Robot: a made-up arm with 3 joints. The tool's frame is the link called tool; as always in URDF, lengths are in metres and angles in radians.
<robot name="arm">
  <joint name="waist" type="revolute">
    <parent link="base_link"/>
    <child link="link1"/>
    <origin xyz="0 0 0.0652" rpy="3.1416 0 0"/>
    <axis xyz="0 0 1"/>
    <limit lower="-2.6" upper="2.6"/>
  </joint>
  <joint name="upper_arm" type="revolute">
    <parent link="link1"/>
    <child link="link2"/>
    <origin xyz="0.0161 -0.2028 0.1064" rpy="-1.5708 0 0"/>
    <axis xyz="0 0 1"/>
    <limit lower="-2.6" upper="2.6"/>
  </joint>
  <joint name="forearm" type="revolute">
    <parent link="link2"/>
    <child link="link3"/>
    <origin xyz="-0.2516 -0.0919 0.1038" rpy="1.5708 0 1.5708"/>
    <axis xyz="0 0 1"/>
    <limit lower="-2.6" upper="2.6"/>
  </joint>
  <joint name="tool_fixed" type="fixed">
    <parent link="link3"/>
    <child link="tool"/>
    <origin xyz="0.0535 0.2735 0.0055" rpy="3.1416 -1.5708 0"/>
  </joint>
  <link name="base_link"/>
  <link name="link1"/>
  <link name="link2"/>
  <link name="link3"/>
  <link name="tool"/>
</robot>
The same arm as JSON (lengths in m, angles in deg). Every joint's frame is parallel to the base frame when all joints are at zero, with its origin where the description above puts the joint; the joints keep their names.
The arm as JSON. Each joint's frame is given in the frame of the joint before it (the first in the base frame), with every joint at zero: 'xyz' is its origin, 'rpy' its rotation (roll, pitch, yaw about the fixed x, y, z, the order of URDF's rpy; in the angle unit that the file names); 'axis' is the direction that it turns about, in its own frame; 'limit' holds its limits. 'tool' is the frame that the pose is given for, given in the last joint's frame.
{
  "units": {
    "length": "m",
    "angle": "deg"
  },
  "joints": [
    {
      "name": "waist",
      "type": "revolute",
      "origin": {
        "xyz": [
          0.0,
          0.0,
          0.0652
        ],
        "rpy": [
          0.0,
          0.0,
          0.0
        ]
      },
      "axis": [
        0.0,
        0.0,
        -1.0
      ],
      "limit": {
        "lower": -148.97,
        "upper": 148.97
      }
    },
    {
      "name": "upper_arm",
      "type": "revolute",
      "origin": {
        "xyz": [
          0.0161,
          0.2028,
          -0.1064
        ],
        "rpy": [
          0.0,
          0.0,
          0.0
        ]
      },
      "axis": [
        0.0,
        -1.0,
        0.0
      ],
      "limit": {
        "lower": -148.97,
        "upper": 148.97
      }
    },
    {
      "name": "forearm",
      "type": "revolute",
      "origin": {
        "xyz": [
          -0.2516,
          -0.1038,
          -0.0919
        ],
        "rpy": [
          0.0,
          0.0,
          0.0
        ]
      },
      "axis": [
        1.0,
        0.0,
        0.0
      ],
      "limit": {
        "lower": -148.97,
        "upper": 148.97
      }
    }
  ],
  "tool": {
    "origin": {
      "xyz": [
        0.0055,
        -0.2735,
        0.0535
      ],
      "rpy": [
        0.0,
        0.0,
        0.0
      ]
    }
  }
}

